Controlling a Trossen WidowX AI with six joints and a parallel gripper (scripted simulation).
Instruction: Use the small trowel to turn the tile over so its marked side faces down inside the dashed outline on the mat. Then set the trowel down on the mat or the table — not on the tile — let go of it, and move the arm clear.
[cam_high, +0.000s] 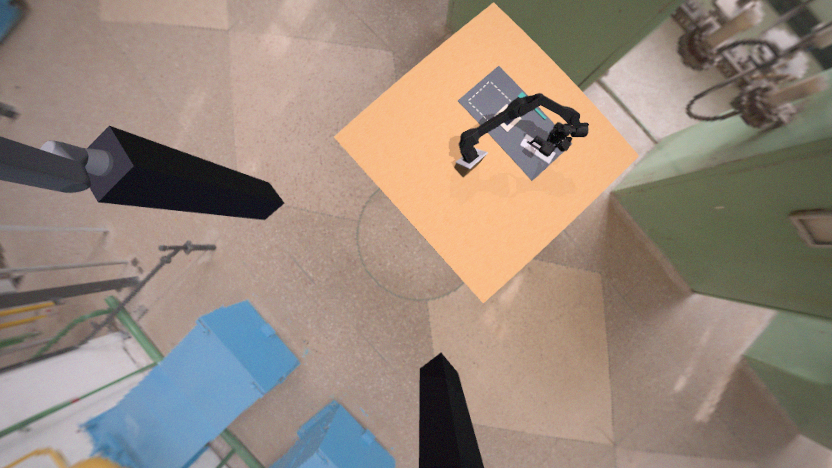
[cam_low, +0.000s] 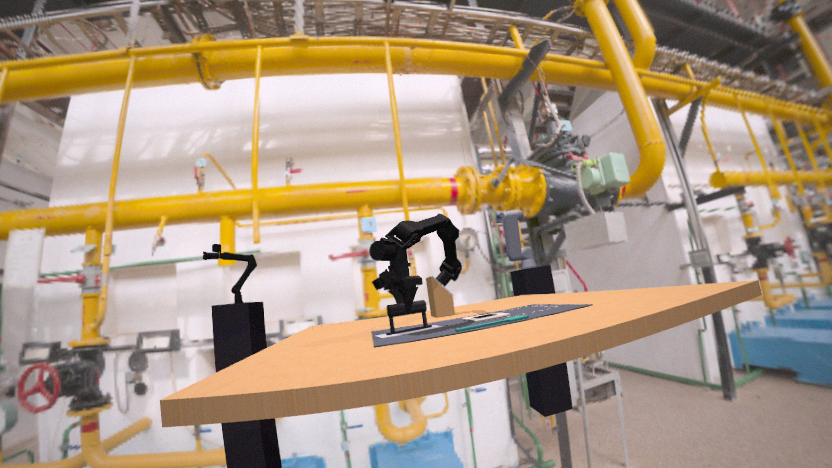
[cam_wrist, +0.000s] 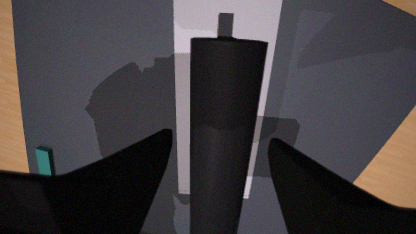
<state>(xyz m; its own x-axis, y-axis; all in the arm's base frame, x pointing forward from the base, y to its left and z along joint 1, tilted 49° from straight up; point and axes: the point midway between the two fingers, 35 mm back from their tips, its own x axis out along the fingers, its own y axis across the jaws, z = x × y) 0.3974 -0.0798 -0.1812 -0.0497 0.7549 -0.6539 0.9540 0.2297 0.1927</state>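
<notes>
Now: gripper tip 1 cm past the small trowel, 3 cm to the right of it and 2 cm above it. Also, from my gripper tip: grey mat (21 cm to the left, 8 cm below); then teal trowel (14 cm ahead, 24 cm to the left, 6 cm below); then tile (3 cm behind, 26 cm to the left, 6 cm below).
</notes>
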